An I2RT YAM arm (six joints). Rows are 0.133 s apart.
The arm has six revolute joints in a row. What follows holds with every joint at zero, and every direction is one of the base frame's.
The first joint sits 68 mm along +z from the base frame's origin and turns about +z.
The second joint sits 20 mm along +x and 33.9 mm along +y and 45.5 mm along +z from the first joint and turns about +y.
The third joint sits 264 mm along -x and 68.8 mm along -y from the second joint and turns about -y.
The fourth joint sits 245 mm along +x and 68.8 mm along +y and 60 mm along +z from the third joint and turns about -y.
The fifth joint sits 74 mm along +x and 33.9 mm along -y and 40.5 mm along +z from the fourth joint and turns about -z.
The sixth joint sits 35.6 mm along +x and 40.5 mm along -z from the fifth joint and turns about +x.
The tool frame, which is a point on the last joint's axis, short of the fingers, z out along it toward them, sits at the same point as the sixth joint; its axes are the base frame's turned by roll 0, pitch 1.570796 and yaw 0 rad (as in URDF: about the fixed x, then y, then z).
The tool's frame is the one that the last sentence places.
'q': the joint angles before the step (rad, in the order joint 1, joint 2, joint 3, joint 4, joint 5, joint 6). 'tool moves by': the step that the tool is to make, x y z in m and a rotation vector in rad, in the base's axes. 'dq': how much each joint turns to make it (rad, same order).
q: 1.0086, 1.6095, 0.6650, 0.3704, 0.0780, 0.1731
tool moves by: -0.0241, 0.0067, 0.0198, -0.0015, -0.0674, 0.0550
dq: 0.0843, -0.0802, 0.0022, -0.0465, 0.0562, -0.0350
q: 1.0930, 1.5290, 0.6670, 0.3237, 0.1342, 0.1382
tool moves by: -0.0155, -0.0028, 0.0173, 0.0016, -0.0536, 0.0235
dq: 0.0470, -0.0824, -0.0055, -0.0473, 0.0441, -0.0297
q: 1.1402, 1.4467, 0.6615, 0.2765, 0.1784, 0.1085
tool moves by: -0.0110, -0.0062, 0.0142, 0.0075, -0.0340, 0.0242
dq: 0.0277, -0.0765, -0.0082, -0.0433, 0.0165, -0.0234
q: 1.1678, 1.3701, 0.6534, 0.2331, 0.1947, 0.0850
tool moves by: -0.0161, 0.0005, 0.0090, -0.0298, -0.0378, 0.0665
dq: 0.0545, -0.0439, 0.0087, -0.0571, 0.0109, -0.0473
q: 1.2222, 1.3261, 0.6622, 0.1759, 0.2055, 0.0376
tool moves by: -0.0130, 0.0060, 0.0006, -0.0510, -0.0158, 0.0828
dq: 0.0485, 0.0052, 0.0209, -0.0501, -0.0149, -0.0448
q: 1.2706, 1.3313, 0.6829, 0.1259, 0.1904, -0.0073
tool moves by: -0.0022, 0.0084, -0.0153, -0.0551, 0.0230, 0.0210
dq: 0.0147, 0.0654, 0.0073, -0.0017, -0.0085, 0.0020
